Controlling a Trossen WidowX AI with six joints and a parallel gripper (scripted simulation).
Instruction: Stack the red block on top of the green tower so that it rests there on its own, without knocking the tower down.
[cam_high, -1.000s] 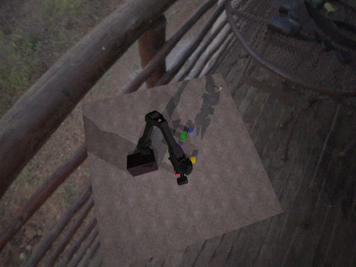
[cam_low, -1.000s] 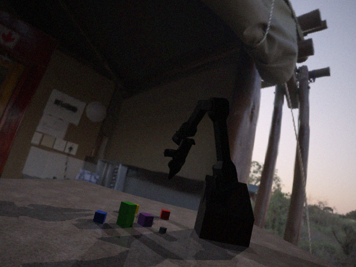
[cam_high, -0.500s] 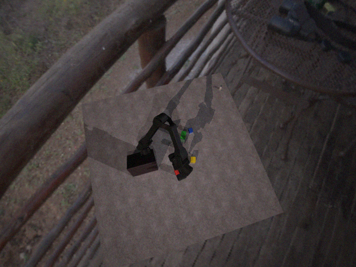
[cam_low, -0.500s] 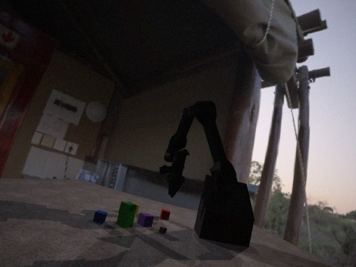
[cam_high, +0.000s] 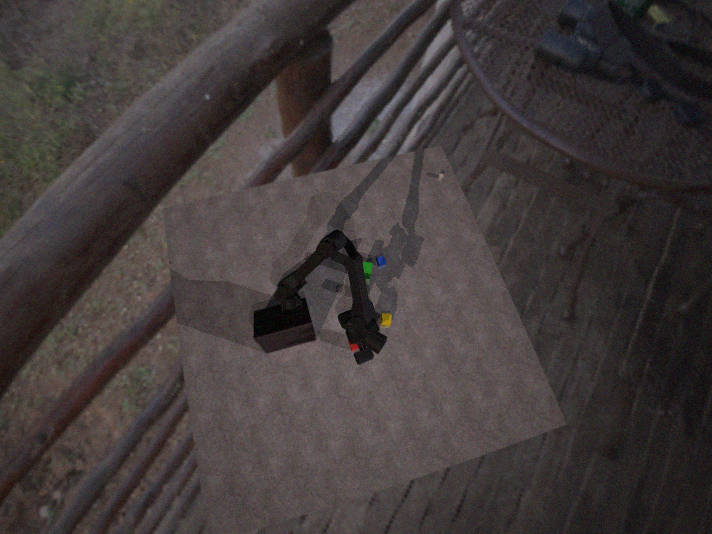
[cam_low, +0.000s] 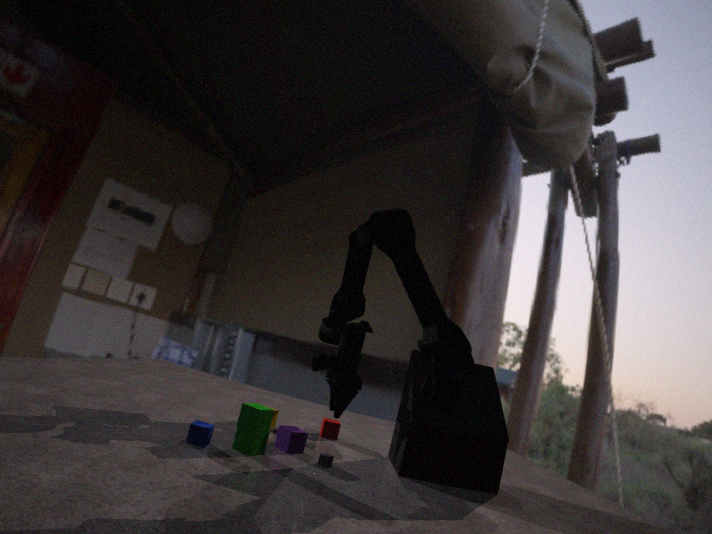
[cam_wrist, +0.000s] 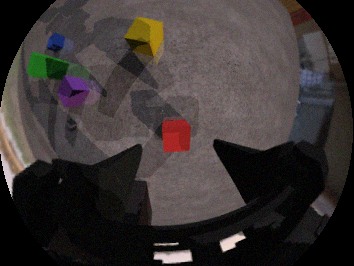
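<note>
My gripper tip is 30 mm above the red block. Round my gripper tip: small dark cube (30 mm behind, 230 mm to the left, 40 mm below); purple block (40 mm ahead, 200 mm to the left, 30 mm below); yellow block (130 mm ahead, 70 mm to the left, 30 mm below).
</note>
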